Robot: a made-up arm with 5 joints.
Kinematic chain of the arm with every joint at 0, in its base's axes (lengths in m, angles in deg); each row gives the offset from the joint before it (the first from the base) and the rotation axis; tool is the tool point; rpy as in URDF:
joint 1: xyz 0 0 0.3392 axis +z
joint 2: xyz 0 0 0 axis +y
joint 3: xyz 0.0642 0 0.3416 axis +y
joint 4: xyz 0.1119 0 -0.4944 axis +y
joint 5: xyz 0.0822 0 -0.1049 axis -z
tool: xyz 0 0 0 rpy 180 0 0
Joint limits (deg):
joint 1: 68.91..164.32
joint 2: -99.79..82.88
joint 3: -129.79..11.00
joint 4: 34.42..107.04
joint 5: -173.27..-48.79
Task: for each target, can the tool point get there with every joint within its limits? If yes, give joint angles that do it. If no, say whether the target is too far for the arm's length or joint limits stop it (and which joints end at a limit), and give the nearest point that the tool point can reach.
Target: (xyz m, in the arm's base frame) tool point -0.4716 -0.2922 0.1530
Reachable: no: joint limits stop it (at a limit: joint 1, joint 2, joint 4) | nearest point -0.1002 -0.2598 0.1872 | short by 0.374 m
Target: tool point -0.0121 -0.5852 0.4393
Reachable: no: joint limits stop it (at a limit: joint 2, joint 3, joint 4) | nearest point -0.0156 -0.7521 0.7055 | short by 0.314 m
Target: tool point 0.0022 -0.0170 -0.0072
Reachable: yes | joints 97.51 39.41 -3.40 40.87 -118.47
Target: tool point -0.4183 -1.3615 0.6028
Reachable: no: too far | nearest point -0.2653 -0.8634 0.6595 | short by 0.524 m
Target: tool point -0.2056 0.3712 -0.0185
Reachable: yes | joints 118.98 33.04 -40.31 40.75 -91.21
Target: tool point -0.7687 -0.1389 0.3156
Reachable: no: joint limits stop it (at a limit: joint 1) | nearest point -0.6764 0.1899 0.3156 | short by 0.341 m
